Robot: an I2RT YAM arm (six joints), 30 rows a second.
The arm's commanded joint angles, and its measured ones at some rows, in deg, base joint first. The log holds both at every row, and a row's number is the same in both.
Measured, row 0:
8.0, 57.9, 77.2, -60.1, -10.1, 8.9
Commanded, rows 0 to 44:
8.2, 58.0, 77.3, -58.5, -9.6, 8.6
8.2, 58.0, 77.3, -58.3, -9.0, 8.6
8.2, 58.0, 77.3, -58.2, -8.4, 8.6
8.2, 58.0, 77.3, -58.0, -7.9, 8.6
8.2, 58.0, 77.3, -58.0, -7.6, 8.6
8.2, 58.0, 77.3, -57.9, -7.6, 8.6
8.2, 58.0, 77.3, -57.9, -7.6, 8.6
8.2, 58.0, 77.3, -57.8, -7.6, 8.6
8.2, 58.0, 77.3, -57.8, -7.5, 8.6
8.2, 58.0, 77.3, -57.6, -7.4, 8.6
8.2, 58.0, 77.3, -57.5, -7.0, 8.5
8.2, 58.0, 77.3, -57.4, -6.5, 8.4
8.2, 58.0, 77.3, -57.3, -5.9, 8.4
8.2, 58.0, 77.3, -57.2, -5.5, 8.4
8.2, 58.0, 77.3, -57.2, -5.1, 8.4
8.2, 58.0, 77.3, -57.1, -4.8, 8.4
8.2, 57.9, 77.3, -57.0, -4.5, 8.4
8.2, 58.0, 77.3, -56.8, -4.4, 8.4
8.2, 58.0, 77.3, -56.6, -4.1, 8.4
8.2, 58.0, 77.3, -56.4, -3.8, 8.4
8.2, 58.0, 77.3, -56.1, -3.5, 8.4
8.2, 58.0, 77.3, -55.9, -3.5, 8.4
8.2, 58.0, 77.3, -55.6, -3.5, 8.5
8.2, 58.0, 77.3, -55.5, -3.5, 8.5
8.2, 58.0, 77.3, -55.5, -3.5, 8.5
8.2, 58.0, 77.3, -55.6, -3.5, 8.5
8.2, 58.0, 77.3, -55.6, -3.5, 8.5
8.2, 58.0, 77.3, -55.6, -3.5, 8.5
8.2, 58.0, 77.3, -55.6, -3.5, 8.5
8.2, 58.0, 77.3, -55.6, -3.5, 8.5
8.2, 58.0, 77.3, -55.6, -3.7, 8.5
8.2, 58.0, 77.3, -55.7, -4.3, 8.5
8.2, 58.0, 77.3, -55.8, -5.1, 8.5
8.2, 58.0, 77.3, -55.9, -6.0, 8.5
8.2, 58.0, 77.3, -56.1, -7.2, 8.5
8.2, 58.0, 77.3, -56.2, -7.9, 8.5
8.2, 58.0, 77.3, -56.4, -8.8, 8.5
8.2, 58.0, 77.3, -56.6, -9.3, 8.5
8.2, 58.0, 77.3, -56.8, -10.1, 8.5
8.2, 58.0, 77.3, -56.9, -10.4, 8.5
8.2, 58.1, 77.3, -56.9, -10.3, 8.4
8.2, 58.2, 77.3, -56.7, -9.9, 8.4
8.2, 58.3, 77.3, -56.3, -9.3, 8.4
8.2, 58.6, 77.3, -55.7, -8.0, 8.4
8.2, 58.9, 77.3, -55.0, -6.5, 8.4
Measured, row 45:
7.9, 57.9, 77.2, -56.5, -7.2, 8.6
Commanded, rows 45 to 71:
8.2, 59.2, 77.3, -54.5, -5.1, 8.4
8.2, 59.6, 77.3, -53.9, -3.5, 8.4
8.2, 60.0, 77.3, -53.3, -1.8, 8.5
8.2, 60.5, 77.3, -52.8, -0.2, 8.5
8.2, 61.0, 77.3, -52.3, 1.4, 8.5
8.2, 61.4, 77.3, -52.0, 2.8, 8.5
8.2, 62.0, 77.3, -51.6, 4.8, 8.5
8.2, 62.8, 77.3, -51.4, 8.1, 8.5
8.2, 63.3, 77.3, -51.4, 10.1, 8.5
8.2, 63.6, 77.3, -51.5, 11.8, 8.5
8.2, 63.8, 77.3, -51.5, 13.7, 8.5
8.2, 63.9, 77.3, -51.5, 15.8, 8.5
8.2, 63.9, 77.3, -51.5, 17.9, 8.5
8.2, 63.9, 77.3, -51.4, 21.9, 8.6
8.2, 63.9, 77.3, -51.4, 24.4, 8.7
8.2, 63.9, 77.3, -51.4, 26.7, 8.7
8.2, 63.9, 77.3, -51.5, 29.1, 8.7
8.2, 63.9, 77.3, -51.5, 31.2, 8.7
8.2, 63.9, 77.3, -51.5, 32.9, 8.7
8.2, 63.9, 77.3, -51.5, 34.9, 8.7
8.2, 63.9, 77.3, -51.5, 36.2, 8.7
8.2, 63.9, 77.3, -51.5, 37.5, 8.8
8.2, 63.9, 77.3, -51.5, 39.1, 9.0
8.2, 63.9, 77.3, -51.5, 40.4, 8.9
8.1, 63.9, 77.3, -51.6, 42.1, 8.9
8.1, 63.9, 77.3, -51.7, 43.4, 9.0
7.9, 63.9, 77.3, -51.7, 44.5, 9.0
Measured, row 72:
9.0, 63.8, 77.2, -52.5, 33.5, 7.4
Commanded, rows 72 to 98:
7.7, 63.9, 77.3, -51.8, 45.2, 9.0
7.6, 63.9, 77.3, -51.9, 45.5, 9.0
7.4, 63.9, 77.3, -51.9, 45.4, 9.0
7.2, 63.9, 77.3, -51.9, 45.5, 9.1
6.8, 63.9, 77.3, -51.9, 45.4, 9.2
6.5, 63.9, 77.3, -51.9, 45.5, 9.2
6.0, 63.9, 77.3, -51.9, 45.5, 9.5
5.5, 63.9, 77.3, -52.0, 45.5, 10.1
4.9, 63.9, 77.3, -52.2, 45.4, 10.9
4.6, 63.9, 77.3, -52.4, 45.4, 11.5
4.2, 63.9, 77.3, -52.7, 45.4, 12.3
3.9, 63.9, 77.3, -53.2, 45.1, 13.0
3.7, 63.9, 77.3, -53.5, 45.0, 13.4
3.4, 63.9, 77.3, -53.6, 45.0, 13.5
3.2, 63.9, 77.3, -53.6, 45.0, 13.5
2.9, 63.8, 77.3, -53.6, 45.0, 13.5
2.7, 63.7, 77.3, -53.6, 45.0, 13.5
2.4, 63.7, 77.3, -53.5, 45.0, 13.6
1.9, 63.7, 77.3, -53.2, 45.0, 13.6
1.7, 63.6, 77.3, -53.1, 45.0, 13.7
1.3, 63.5, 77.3, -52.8, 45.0, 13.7
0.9, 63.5, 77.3, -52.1, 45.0, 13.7
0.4, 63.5, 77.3, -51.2, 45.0, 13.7
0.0, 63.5, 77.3, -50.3, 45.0, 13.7
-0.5, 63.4, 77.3, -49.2, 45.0, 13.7
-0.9, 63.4, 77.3, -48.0, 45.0, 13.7
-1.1, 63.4, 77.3, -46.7, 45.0, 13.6
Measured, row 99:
2.3, 64.0, 77.1, -49.8, 38.9, 10.2
